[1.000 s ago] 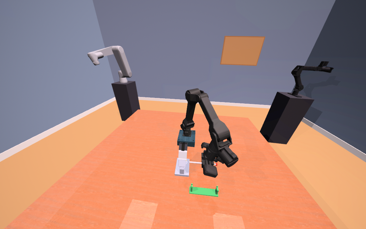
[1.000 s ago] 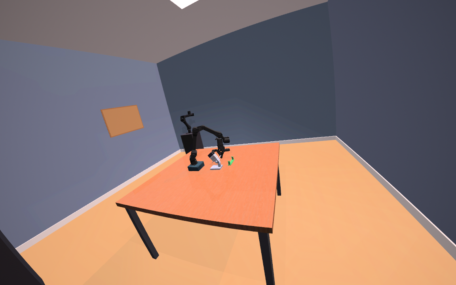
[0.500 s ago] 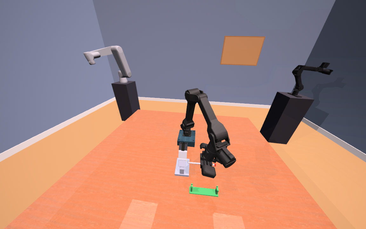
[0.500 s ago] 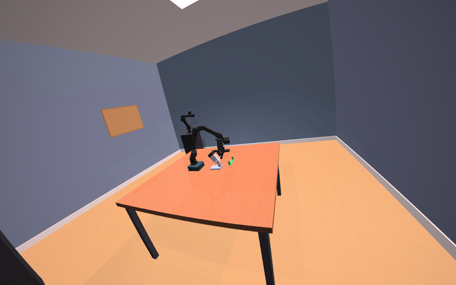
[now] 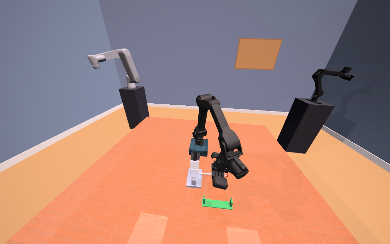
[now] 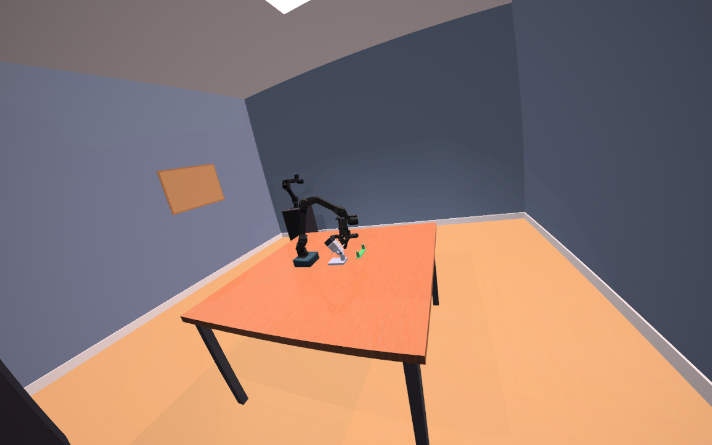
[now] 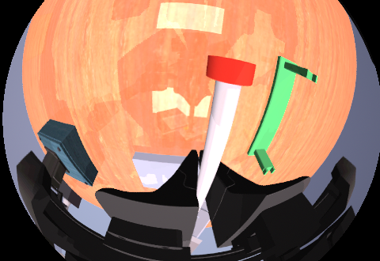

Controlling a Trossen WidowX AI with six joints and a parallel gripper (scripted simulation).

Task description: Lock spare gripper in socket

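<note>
Right now the mount is 90 mm to the right of my gripper tip. Also, from my gripper tip: spare gripper (20 mm behind, 100 mm to the right, 70 mm above); green stand (100 mm ahead, 30 mm to the left, 20 mm below).
</note>
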